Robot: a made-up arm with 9 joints. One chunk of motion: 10 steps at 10 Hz.
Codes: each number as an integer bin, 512 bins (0 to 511) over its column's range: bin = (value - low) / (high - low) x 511, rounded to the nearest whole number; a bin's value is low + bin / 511 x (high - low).
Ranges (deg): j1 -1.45..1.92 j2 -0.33..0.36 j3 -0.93..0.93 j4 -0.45..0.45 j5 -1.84..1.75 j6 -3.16..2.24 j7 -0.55..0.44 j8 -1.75..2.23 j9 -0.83..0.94
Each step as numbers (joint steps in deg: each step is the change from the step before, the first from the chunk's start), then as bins.
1 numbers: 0.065 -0.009 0.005 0.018 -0.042 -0.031 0.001 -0.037 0.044
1 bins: 230 238 257 266 256 296 284 220 252
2 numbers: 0.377 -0.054 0.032 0.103 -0.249 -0.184 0.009 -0.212 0.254
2 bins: 277 204 264 314 226 282 289 197 313
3 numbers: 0.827 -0.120 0.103 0.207 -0.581 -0.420 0.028 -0.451 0.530
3 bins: 345 156 284 373 179 259 298 167 393
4 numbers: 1.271 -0.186 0.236 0.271 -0.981 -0.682 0.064 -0.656 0.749
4 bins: 413 107 320 409 122 234 317 140 456
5 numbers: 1.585 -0.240 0.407 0.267 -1.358 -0.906 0.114 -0.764 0.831
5 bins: 460 67 367 407 69 213 343 127 480
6 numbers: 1.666 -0.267 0.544 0.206 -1.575 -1.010 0.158 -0.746 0.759
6 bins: 472 47 405 372 38 203 365 129 459
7 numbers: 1.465 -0.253 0.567 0.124 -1.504 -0.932 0.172 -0.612 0.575
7 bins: 442 57 411 326 48 211 373 146 406
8 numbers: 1.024 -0.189 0.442 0.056 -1.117 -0.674 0.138 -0.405 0.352
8 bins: 375 104 377 287 103 235 355 173 341
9 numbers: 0.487 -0.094 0.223 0.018 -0.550 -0.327 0.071 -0.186 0.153
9 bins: 294 175 317 266 184 268 321 201 284
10 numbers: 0.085 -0.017 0.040 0.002 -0.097 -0.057 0.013 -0.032 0.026
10 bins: 233 232 266 257 248 294 291 221 247
